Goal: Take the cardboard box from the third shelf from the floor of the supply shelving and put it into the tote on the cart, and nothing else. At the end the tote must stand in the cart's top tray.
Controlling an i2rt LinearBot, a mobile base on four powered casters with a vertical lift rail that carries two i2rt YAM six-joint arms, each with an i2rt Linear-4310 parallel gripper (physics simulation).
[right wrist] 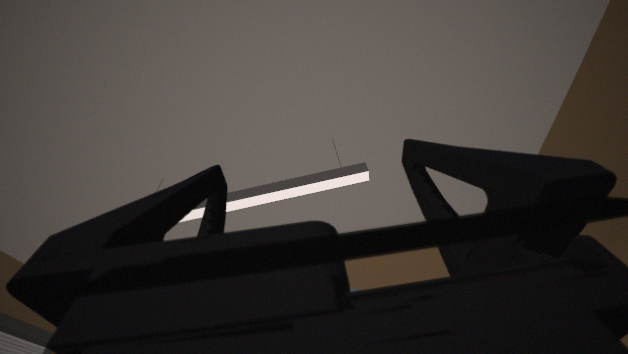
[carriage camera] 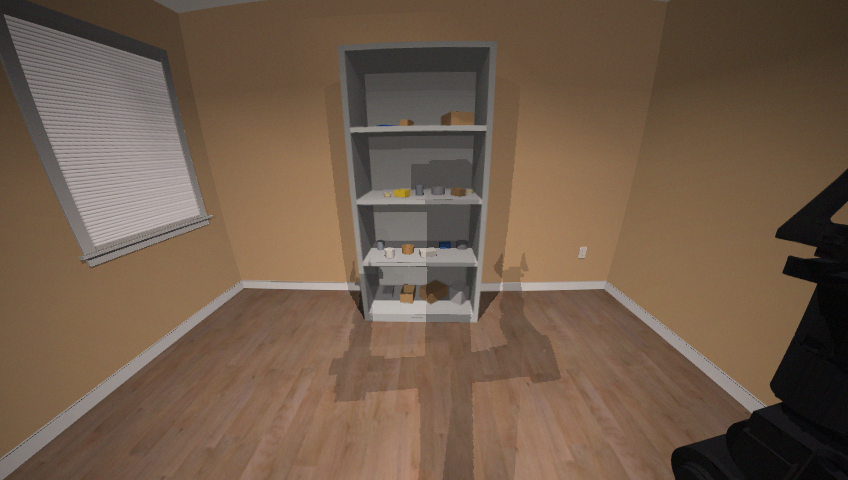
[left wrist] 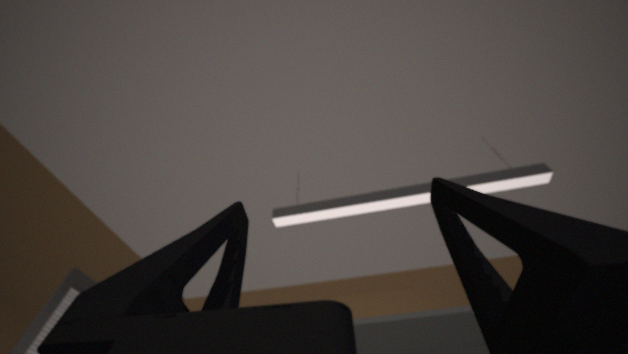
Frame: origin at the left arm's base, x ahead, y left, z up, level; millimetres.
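Seen in the pictures: left gripper, between the fingertips: (left wrist: 335, 200); right gripper, between the fingertips: (right wrist: 313, 162).
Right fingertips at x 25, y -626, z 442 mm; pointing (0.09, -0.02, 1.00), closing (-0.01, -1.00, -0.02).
A point is followed by its place in that frame.
The supply shelving (carriage camera: 491, 148) is a tall grey unit with four shelves, against the far wall in the carriage view. On its third shelf from the floor, a small brown cardboard box (carriage camera: 458, 192) @[x 1612, y -697, z 149 mm] sits toward the right, in shadow. The cart and the tote do not show in these views. My left gripper (left wrist: 335, 200) @[x 25, y 1, z 443 mm] is open and empty, pointing up toward the ceiling. My right gripper (right wrist: 313, 162) @[x 25, y -626, z 442 mm] is also open and empty, pointing upward. Both are far from the shelving. My right arm (carriage camera: 803, 344) @[x 27, y -601, z 288 mm] stands at the right edge of the carriage view.
The third shelf also holds a yellow box (carriage camera: 402, 193) @[x 1631, y -306, z 148 mm], a blue-grey cylinder (carriage camera: 419, 190) @[x 1677, y -428, z 159 mm] and a grey round item (carriage camera: 437, 190) @[x 1693, y -560, z 154 mm]. A larger cardboard box (carriage camera: 458, 118) @[x 1649, y -690, z 635 mm] sits on the top shelf. Wood floor (carriage camera: 285, 380) @[x 1034, y 467, z -870 mm] stretches before the shelving. A window (carriage camera: 107, 130) @[x 1503, y 1497, z 640 mm] is at the left.
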